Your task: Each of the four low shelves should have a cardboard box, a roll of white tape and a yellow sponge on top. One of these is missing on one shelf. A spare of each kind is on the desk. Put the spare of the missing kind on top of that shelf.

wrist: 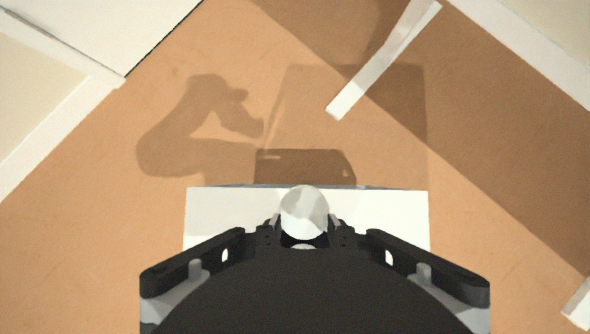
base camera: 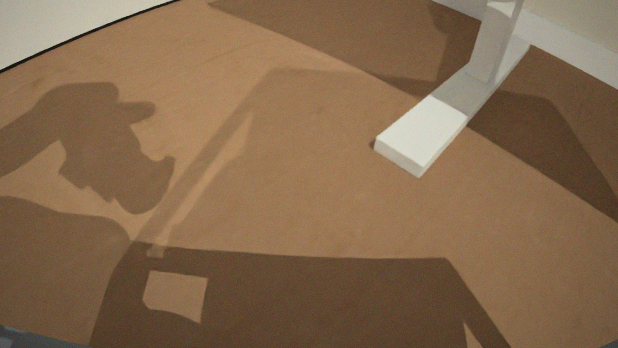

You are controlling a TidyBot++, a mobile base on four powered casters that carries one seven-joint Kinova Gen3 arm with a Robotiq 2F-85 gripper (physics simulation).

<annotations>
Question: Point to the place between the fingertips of my gripper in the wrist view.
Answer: At 304, 223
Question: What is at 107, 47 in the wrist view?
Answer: A white door.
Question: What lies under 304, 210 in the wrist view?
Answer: A roll of white tape.
</annotations>
